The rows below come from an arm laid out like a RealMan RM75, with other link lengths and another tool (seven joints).
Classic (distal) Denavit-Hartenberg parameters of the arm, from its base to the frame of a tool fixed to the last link. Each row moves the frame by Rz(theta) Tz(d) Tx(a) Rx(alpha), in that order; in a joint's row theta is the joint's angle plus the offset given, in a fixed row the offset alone. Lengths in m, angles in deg.
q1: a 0  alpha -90  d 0.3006  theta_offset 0
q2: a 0  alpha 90  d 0  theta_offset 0
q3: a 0  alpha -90  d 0.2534  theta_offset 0
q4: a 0  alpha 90  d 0  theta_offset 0
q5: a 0  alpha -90  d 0.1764  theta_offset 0
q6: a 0  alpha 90  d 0  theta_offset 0
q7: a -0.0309  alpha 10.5  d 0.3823  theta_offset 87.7
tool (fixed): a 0  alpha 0  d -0.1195  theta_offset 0
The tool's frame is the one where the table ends.
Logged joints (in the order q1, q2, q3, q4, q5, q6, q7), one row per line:
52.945, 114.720, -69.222, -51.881, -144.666, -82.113, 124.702
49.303, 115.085, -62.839, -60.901, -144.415, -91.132, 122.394
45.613, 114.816, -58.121, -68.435, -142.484, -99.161, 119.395
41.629, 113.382, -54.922, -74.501, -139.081, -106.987, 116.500
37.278, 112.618, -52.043, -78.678, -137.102, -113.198, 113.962
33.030, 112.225, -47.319, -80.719, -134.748, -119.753, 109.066
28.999, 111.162, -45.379, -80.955, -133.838, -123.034, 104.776
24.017, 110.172, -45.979, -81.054, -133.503, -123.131, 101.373
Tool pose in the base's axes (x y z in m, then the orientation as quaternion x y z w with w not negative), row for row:
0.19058, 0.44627, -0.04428, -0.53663, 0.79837, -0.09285, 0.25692
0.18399, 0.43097, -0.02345, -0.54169, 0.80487, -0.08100, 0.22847
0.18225, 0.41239, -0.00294, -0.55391, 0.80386, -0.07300, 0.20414
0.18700, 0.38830, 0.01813, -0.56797, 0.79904, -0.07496, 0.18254
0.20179, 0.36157, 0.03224, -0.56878, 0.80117, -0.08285, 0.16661
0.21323, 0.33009, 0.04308, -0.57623, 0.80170, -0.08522, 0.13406
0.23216, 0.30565, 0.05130, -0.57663, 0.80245, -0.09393, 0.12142
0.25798, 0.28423, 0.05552, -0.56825, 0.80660, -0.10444, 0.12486
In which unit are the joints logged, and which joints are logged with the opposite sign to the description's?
The joints are logged in degrees. Opposite sign: none.
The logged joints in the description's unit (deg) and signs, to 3 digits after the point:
52.945, 114.720, -69.222, -51.881, -144.666, -82.113, 124.702
49.303, 115.085, -62.839, -60.901, -144.415, -91.132, 122.394
45.613, 114.816, -58.121, -68.435, -142.484, -99.161, 119.395
41.629, 113.382, -54.922, -74.501, -139.081, -106.987, 116.500
37.278, 112.618, -52.043, -78.678, -137.102, -113.198, 113.962
33.030, 112.225, -47.319, -80.719, -134.748, -119.753, 109.066
28.999, 111.162, -45.379, -80.955, -133.838, -123.034, 104.776
24.017, 110.172, -45.979, -81.054, -133.503, -123.131, 101.373

